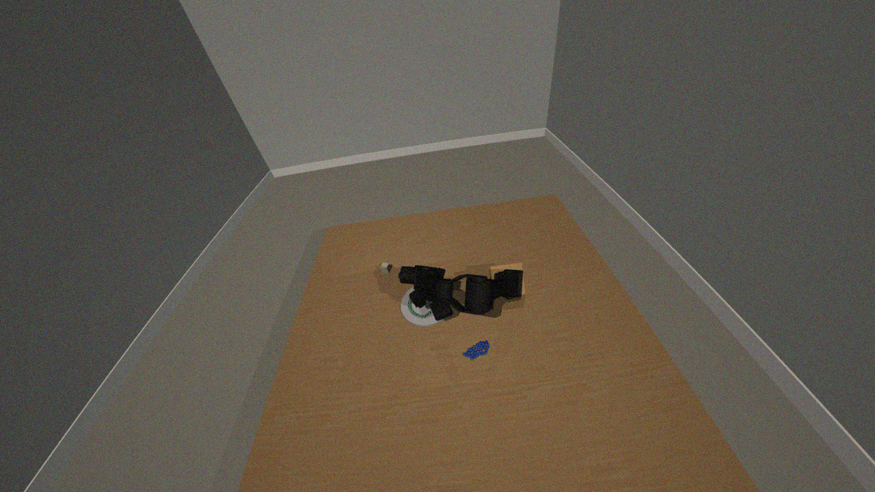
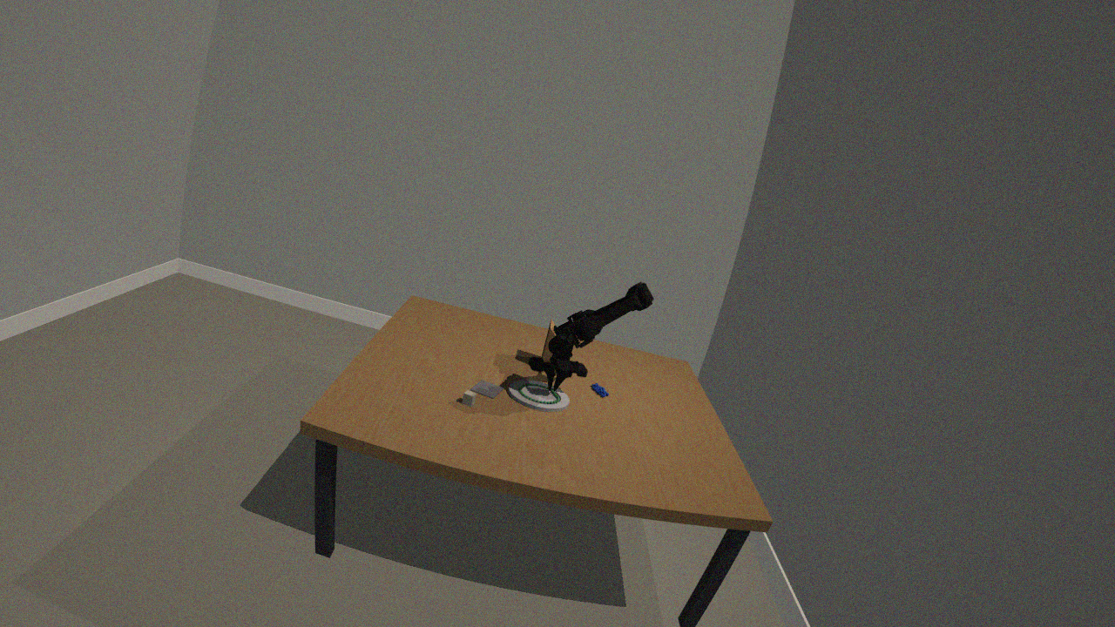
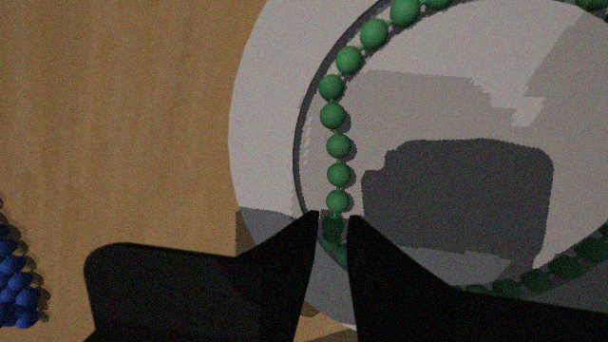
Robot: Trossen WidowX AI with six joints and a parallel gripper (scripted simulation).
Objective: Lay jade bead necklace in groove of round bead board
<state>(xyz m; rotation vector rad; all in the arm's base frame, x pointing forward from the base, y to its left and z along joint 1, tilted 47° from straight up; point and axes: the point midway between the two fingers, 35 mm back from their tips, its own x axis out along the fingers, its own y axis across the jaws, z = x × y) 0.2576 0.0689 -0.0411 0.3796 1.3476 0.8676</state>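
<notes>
Now: gripper tip 5 cm short of the round bead board, 4 cm to the left of it and 1 cm above it. Round my gripper tip: pale block (24 cm to the right, 23 cm ahead); then flat grey plate (20 cm to the right, 9 cm ahead, 1 cm below).
</notes>
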